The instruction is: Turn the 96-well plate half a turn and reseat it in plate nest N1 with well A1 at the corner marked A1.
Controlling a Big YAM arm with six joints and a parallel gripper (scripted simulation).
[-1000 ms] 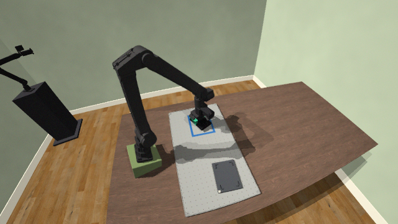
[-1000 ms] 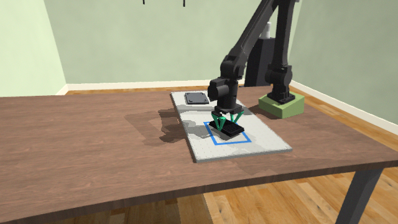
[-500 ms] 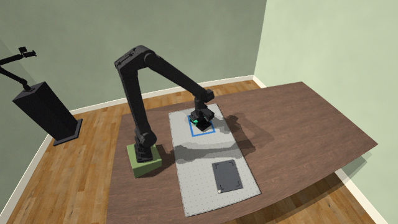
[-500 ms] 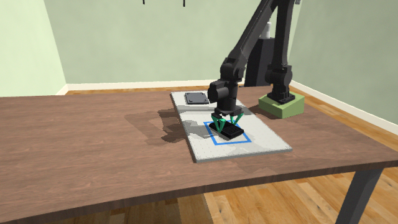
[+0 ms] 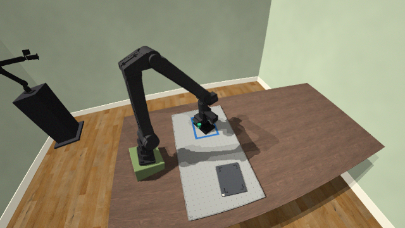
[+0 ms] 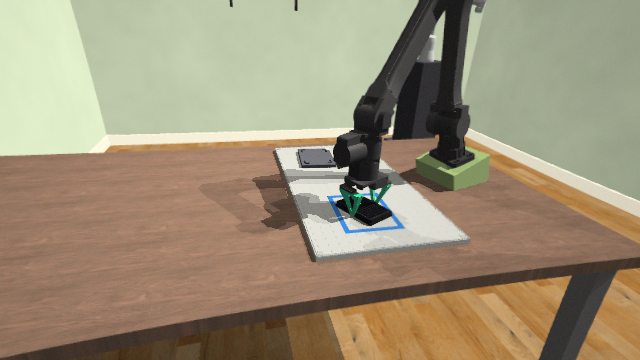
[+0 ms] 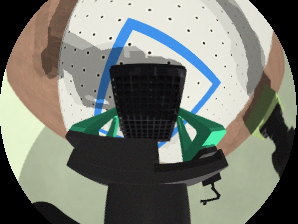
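The black 96-well plate is right at my hand. Round my hand: white corner mark (450 mm to the right, 110 mm behind); then dark plate nest N1 (390 mm to the right, 40 mm behind, 10 mm below).
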